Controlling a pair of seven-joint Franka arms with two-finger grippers.
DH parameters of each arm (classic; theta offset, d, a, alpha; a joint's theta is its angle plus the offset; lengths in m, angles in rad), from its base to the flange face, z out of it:
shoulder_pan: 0 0.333 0 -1.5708
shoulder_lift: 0 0 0 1.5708
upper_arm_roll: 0 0.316 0.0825 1.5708
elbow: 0 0 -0.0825 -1.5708
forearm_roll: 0 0.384 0 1.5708
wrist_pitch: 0 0 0.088 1.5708
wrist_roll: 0 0.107 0 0
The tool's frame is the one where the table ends.
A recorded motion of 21 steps. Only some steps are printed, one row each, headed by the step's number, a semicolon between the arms.
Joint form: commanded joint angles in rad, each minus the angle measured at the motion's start. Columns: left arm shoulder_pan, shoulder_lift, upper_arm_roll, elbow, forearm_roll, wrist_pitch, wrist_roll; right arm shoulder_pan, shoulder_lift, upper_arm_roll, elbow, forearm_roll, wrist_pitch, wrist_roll.
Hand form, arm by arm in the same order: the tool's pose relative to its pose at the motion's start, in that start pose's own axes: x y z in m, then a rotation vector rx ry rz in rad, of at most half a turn. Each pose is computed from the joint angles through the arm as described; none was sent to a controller.
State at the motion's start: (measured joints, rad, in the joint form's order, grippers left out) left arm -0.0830 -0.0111 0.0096 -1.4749 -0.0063 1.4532 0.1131; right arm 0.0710 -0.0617 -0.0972 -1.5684 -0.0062 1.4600 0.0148
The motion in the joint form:
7: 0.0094 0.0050 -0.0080 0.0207 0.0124 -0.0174 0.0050; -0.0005 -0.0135 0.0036 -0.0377 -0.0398 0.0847 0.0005
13: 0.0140 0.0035 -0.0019 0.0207 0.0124 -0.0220 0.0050; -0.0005 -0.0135 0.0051 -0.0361 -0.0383 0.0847 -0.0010
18: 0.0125 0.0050 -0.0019 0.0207 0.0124 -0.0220 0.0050; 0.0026 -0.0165 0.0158 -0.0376 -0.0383 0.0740 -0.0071
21: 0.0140 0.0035 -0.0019 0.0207 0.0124 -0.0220 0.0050; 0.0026 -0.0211 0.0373 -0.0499 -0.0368 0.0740 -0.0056
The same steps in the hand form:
7: -0.0009 -0.0021 -0.0053 0.0121 -0.0031 0.0020; 0.0049 0.0029 0.0029 -0.0379 0.0611 -0.0006
13: -0.0026 -0.0077 -0.0057 0.0116 -0.0062 -0.0087; 0.0049 0.0019 0.0021 -0.0365 0.0627 -0.0036
18: -0.0020 -0.0069 -0.0049 0.0114 -0.0077 -0.0072; 0.0027 -0.0055 0.0022 -0.0376 0.0537 -0.0233
21: -0.0026 -0.0077 -0.0057 0.0116 -0.0062 -0.0087; 0.0009 -0.0173 0.0056 -0.0382 0.0466 -0.0435

